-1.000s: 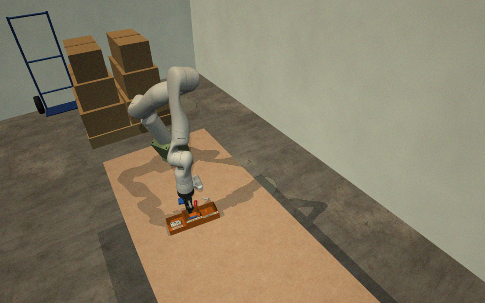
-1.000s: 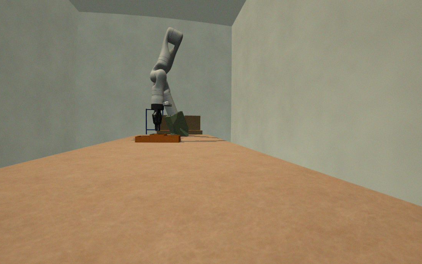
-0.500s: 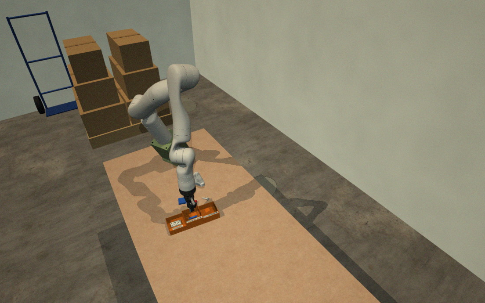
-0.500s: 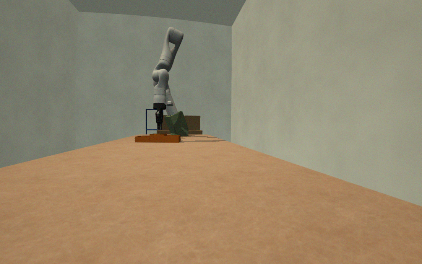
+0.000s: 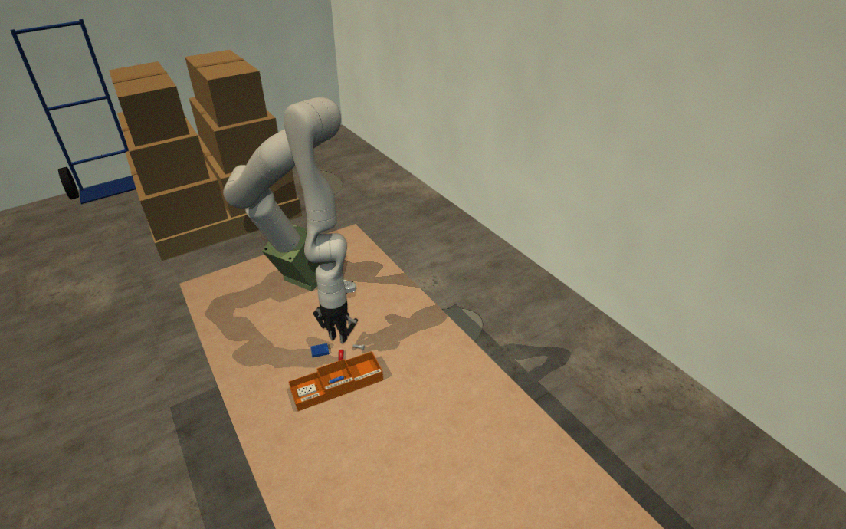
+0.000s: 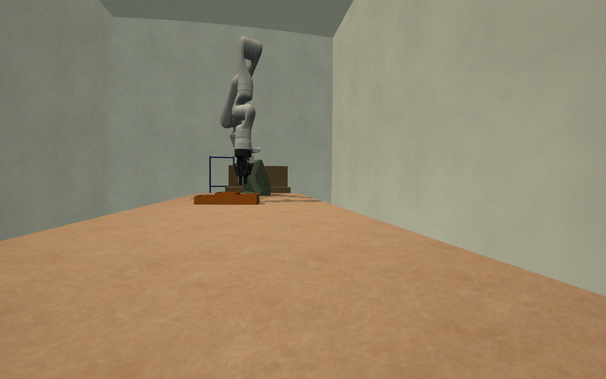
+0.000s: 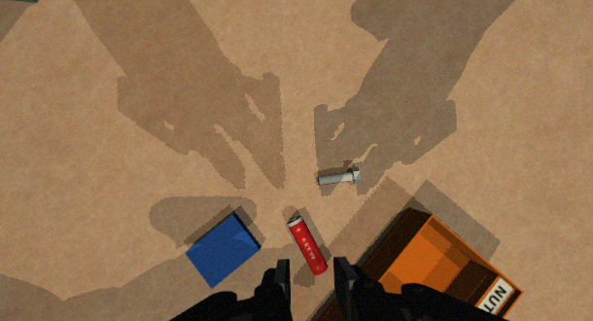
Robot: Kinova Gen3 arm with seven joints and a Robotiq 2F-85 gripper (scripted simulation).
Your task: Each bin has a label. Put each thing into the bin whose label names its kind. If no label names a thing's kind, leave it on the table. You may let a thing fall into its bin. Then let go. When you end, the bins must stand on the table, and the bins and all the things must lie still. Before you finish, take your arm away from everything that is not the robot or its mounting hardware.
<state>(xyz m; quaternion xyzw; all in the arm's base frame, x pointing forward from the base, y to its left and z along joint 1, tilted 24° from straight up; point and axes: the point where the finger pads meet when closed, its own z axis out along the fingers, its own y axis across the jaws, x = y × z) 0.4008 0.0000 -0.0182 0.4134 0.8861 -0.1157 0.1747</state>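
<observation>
The red battery is 90 mm below my hand. Round my hand: grey bolt: 90 mm below, 70 mm to the left, 10 mm behind; joined orange bins: 90 mm ahead, 70 mm below, 50 mm to the right; blue block: 90 mm below, 60 mm behind, 50 mm to the right.
</observation>
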